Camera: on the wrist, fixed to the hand. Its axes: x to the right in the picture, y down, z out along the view.
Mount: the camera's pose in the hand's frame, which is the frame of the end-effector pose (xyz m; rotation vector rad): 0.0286 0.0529 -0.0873 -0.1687 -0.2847 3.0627
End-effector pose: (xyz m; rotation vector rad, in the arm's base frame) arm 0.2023 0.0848 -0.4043 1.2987 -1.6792 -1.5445
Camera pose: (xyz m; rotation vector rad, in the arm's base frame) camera 0.2497 0.0139 -0.3413 -1.5829 -1.1558 0.3760
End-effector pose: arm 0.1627 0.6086 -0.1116 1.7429 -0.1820 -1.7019
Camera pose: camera 0.2661 0.5852 -0.1142 -0.2868 -1.4844 0.5687
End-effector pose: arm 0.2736 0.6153 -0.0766 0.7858 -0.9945 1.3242
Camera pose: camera 0.2321 0.7120 -0.0894 0.9328 1.0289 -1.3303
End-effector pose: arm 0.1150 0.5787 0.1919 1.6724 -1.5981 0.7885
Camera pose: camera 0.0666 0.6324 0.2695 1.5348 1.8626 -0.6751
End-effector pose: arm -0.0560 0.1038 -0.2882 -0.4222 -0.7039 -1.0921
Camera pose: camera 0.0270 0.0519 -0.3290 -1.0183 0.3406 1.8399
